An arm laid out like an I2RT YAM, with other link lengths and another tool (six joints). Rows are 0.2 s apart.
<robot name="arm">
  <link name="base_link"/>
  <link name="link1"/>
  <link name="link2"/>
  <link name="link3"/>
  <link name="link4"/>
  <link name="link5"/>
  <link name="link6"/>
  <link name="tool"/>
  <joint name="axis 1" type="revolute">
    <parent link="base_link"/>
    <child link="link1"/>
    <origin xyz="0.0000 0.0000 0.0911" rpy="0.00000 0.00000 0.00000"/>
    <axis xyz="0 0 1"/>
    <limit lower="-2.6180" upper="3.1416"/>
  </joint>
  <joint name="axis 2" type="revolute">
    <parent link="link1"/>
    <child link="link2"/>
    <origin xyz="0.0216 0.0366 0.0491" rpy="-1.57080 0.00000 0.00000"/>
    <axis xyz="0 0 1"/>
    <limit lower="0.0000" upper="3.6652"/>
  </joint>
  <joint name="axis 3" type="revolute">
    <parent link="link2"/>
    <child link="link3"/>
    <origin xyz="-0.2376 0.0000 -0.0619" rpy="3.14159 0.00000 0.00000"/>
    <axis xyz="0 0 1"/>
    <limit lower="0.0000" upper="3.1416"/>
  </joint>
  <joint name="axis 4" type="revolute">
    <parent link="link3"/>
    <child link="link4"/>
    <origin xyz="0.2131 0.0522 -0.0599" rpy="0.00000 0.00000 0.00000"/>
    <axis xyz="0 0 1"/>
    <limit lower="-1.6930" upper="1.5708"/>
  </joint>
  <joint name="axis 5" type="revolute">
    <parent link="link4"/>
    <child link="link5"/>
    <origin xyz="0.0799 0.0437 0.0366" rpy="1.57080 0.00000 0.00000"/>
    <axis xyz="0 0 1"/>
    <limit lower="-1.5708" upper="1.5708"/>
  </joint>
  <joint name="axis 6" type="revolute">
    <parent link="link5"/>
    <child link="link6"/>
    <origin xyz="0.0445 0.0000 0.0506" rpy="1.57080 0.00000 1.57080"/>
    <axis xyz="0 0 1"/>
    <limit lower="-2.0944" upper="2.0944"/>
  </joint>
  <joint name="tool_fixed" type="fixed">
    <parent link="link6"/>
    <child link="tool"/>
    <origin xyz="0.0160 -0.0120 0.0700" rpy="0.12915 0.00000 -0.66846"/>
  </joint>
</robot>
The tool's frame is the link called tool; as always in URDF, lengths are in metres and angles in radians.
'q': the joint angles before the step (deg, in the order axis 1, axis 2, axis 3, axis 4, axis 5, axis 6). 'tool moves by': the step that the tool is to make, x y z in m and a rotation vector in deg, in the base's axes. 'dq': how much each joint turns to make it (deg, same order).
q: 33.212, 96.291, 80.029, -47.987, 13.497, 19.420
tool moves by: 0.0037, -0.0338, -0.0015, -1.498, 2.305, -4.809
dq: -5.213, -0.508, -0.036, -3.119, -0.061, -0.427
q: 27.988, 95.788, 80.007, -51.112, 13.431, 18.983
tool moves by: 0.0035, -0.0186, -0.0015, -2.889, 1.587, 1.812
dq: -3.282, 0.008, -0.026, -1.386, -0.198, -5.577
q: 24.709, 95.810, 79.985, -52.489, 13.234, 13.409
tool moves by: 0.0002, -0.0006, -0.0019, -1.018, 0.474, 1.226
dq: -0.080, 0.283, -0.093, -0.128, 0.200, -1.522
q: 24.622, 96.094, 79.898, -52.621, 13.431, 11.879
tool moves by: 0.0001, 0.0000, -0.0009, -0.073, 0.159, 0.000
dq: -0.008, 0.157, -0.005, -0.011, -0.003, -0.008
